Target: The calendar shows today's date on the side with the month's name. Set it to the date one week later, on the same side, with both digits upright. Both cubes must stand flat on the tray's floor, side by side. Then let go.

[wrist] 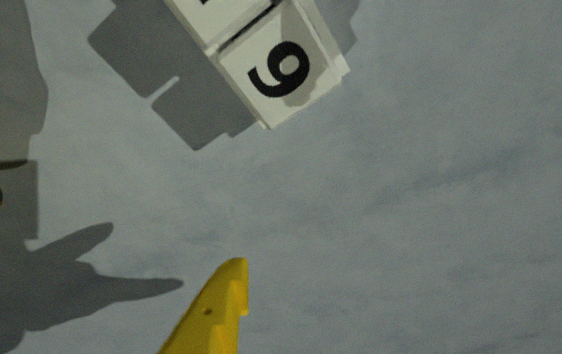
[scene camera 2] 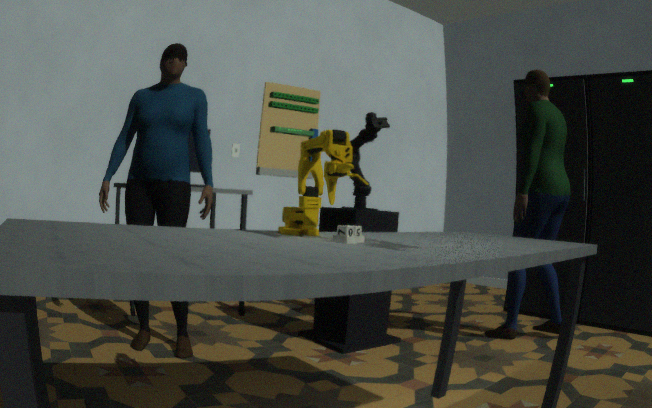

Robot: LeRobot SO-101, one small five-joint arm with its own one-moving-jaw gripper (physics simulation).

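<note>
Two white cubes stand side by side in the small white tray (scene camera 2: 349, 242) (wrist: 343, 69). In the scene view, the left cube (scene camera 2: 345, 232) shows a 0 toward the camera and a dark mark on its end face; the right cube (scene camera 2: 358, 232) shows what looks like a 5. In the wrist view, one cube (wrist: 274, 102) has a 6 or 9 on top, and part of the other cube (wrist: 220, 20) shows at the top edge. My gripper (scene camera 2: 350, 194) is wide open above the cubes, apart from them. One notched jaw (wrist: 220, 320) shows in the wrist view. The month's name is not readable.
The cubes and tray are on the grey table (scene camera 2: 200, 255), just right of the yellow arm's base (scene camera 2: 300, 221). A black arm (scene camera 2: 361, 170) stands behind on a dark block. Two people (scene camera 2: 167, 132) (scene camera 2: 547, 150) stand beyond the table. Shadows lie beside the tray.
</note>
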